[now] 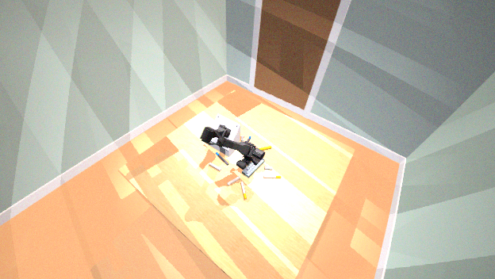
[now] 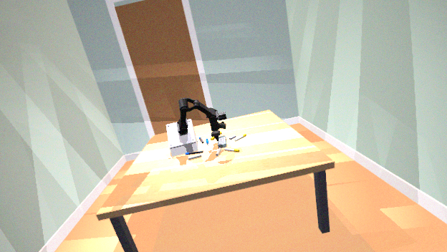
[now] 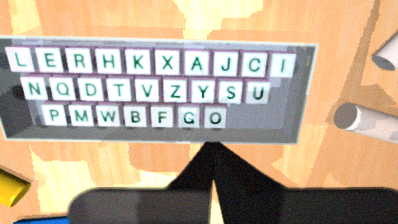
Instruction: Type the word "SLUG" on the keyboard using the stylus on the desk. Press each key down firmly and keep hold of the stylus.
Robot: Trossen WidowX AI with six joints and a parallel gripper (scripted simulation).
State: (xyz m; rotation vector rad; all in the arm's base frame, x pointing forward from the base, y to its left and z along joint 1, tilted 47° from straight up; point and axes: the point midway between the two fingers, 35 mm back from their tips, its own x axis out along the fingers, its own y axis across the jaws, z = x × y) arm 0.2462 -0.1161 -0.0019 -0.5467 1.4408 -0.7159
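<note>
Right now my gripper tip is 10 cm to the right of the blue stylus, 8 cm past it and 3 cm above it. Round my gripper tip: L key (11 cm to the left, 6 cm ahead, 3 cm below); yellow pen (21 cm to the left, 3 cm below); flat grey block (13 cm ahead, 9 cm to the left, 4 cm below).
</note>
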